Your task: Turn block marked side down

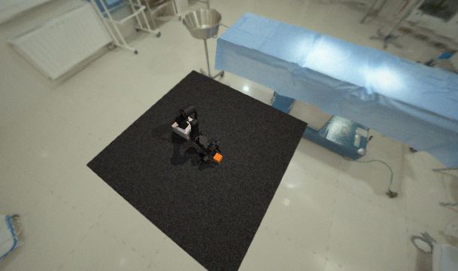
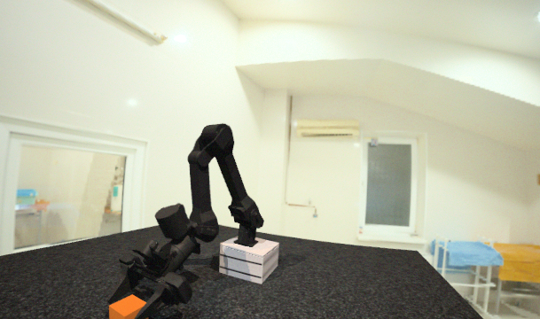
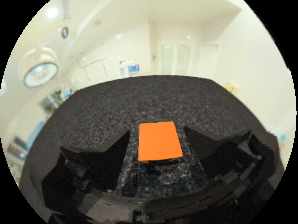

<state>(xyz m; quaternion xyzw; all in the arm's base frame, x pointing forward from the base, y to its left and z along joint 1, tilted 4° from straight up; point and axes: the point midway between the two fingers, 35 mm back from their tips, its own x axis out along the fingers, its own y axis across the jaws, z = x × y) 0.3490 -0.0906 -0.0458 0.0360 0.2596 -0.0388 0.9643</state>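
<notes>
Right now the orange block is 3 cm behind my gripper tip and 2 cm below it.
</notes>
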